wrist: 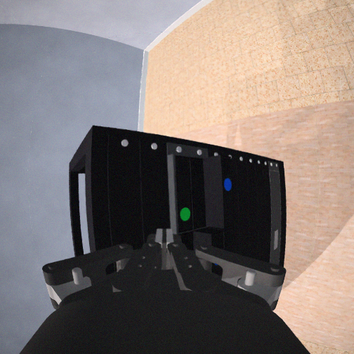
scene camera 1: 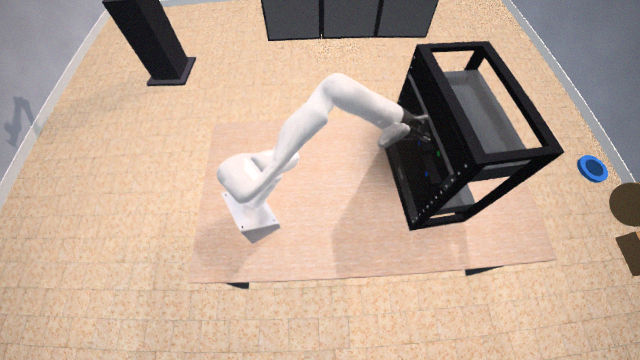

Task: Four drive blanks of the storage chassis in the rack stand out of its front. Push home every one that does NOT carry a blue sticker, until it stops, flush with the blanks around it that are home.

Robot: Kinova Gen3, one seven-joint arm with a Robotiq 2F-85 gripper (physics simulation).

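Places are measured from the arm's base along level axes (x ahead, y left, z up), in centimetres.
Pixels of known places: gripper, between the fingertips: [scene camera 1: 428, 138]; arm's base, origin of its link: [scene camera 1: 253, 200].
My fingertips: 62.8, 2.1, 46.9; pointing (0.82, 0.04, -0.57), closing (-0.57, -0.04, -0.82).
Observation:
Ahead of a thing's pixels: the offset from my fingertips to its top centre, as dx, dy, dz. "*": to the spot under its first point. Level surfaces: height alone.
The black rack [scene camera 1: 452, 107] [wrist: 120, 200] holds the storage chassis with its dark blanks. In the wrist view, a blank with a blue sticker [wrist: 227, 184] stands out, its grey side face showing. A blank with a green sticker [wrist: 185, 214] sits left of it, deeper in. Another blue sticker [wrist: 215, 264] is mostly hidden behind the fingers. The scene view shows one green sticker {+6.3, +0.1, -7.0} [scene camera 1: 438, 153] and two blue ones. My gripper [scene camera 1: 428, 139] [wrist: 163, 238] is shut and empty, its tips near the rack front, left of and below the green sticker in the wrist view. Contact cannot be told.
The rack stands on the wooden table {dz -58.0} [scene camera 1: 310, 240]. Its perforated front rail {* +9.5, -9.6, -18.5} [scene camera 1: 440, 194] [wrist: 140, 145] runs beside the blanks. A dark pillar [scene camera 1: 150, 40] and dark cabinets [scene camera 1: 350, 17] stand on the floor beyond. A blue ring [scene camera 1: 581, 170] lies right of the rack.

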